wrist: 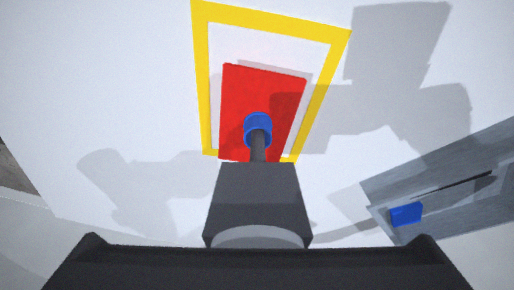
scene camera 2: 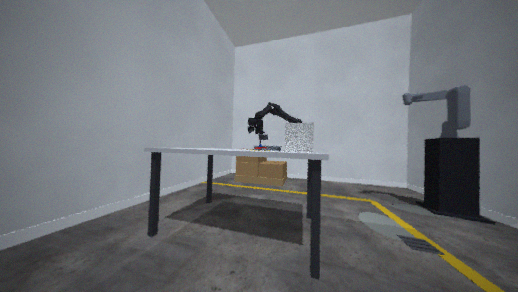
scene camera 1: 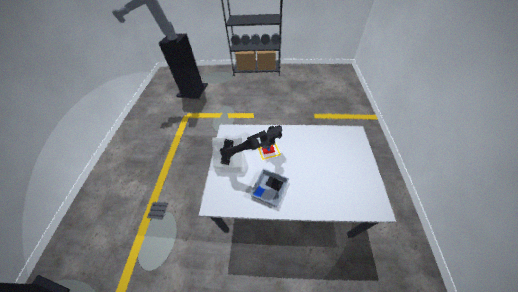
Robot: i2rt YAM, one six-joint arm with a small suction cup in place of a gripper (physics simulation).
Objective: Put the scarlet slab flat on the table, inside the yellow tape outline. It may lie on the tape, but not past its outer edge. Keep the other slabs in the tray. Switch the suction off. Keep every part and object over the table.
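Frame: origin at the arm's base, x down, y back, z left, level; metres.
Where they show: hand, its tool point: [wrist: 257, 120] [scene camera 2: 260, 148] [scene camera 1: 268, 150]; arm's base, origin of its link: [scene camera 2: 299, 132] [scene camera 1: 227, 151].
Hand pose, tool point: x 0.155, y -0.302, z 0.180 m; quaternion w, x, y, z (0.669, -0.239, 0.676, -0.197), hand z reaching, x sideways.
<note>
Each offset is from my tool point to the centre of the thing. Level surfaces: height alone.
The scarlet slab @[dx -0.005, dy +0.002, dz +0.001 m] [scene camera 1: 269, 149] [scene camera 2: 259, 148] [wrist: 250, 110] hangs level on my blue suction cup [scene camera 1: 267, 146] [scene camera 2: 260, 145] [wrist: 258, 129], which is shut on its upper face. The slab is very low over the table; a narrow shadow strip shows past its far and left edges. The yellow tape outline [scene camera 1: 271, 157] [wrist: 201, 85] surrounds it in the wrist view, with the slab toward the near side, overlapping the near tape strip in that view. The grey tray @[dx -0.005, dy -0.072, dz -0.352 m] [scene camera 1: 283, 194] [wrist: 440, 160] holds a blue slab @[dx +0.013, dy +0.004, dz -0.397 m] [scene camera 1: 259, 191] [wrist: 406, 214] and a black slab @[dx +0.013, dy -0.098, dz -0.303 m] [scene camera 1: 274, 183].
The white table @[dx +0.027 m] [scene camera 1: 330, 170] [scene camera 2: 200, 150] carries the pale arm base block [scene camera 1: 230, 169] [scene camera 2: 299, 137] at its left in scene camera 1. The tray stands right of the outline in the wrist view. A shelf rack [scene camera 1: 254, 20] and another arm's black pedestal [scene camera 1: 183, 67] [scene camera 2: 451, 175] stand off the table.
</note>
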